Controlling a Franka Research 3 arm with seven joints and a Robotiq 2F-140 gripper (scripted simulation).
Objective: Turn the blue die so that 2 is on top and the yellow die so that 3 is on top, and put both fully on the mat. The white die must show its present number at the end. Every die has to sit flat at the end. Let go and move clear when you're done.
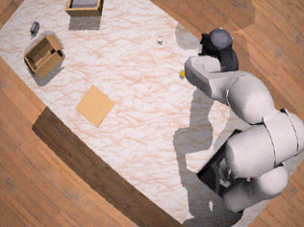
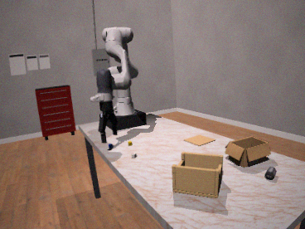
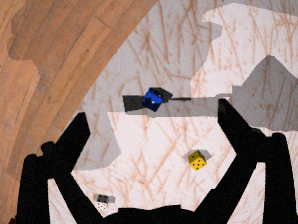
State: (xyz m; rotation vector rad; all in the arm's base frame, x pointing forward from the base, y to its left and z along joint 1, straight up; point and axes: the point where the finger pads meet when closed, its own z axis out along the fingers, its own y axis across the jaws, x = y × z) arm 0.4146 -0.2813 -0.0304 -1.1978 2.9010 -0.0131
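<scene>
The blue die lies 6 cm below my hand. Also, from my hand: yellow die (11 cm to the left, 6 cm below, 3 cm ahead); then white die (21 cm ahead, 6 cm below, 5 cm to the left); then tan mat (48 cm to the left, 24 cm ahead, 6 cm below).
</scene>
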